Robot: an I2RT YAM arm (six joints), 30 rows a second.
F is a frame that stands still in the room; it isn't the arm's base.
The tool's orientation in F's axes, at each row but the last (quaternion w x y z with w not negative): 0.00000 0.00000 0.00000 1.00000; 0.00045 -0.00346 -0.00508 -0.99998; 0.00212 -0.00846 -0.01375 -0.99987; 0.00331 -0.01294 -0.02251 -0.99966; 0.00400 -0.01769 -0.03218 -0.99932; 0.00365 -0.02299 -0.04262 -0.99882; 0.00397 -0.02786 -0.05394 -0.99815; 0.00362 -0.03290 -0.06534 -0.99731; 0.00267 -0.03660 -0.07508 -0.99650
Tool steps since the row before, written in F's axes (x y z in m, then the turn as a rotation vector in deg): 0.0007 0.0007 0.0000 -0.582 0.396 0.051; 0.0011 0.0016 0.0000 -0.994 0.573 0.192; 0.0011 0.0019 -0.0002 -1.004 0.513 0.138; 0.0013 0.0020 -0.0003 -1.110 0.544 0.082; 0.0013 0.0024 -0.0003 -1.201 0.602 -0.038; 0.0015 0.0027 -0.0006 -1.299 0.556 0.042; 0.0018 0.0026 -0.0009 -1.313 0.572 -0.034; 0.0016 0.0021 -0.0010 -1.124 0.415 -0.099; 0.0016 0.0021 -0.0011 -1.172 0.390 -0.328
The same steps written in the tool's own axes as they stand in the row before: -0.0007 -0.0007 0.0000 0.582 -0.396 0.051; -0.0011 -0.0016 0.0000 0.995 -0.572 0.191; -0.0011 -0.0019 -0.0001 1.004 -0.514 0.135; -0.0013 -0.0020 -0.0002 1.108 -0.548 0.078; -0.0013 -0.0024 -0.0001 1.195 -0.614 -0.041; -0.0015 -0.0027 -0.0003 1.297 -0.562 0.030; -0.0019 -0.0027 -0.0005 1.306 -0.587 -0.044; -0.0017 -0.0022 -0.0006 1.114 -0.437 -0.117; -0.0017 -0.0022 -0.0007 1.145 -0.447 -0.350
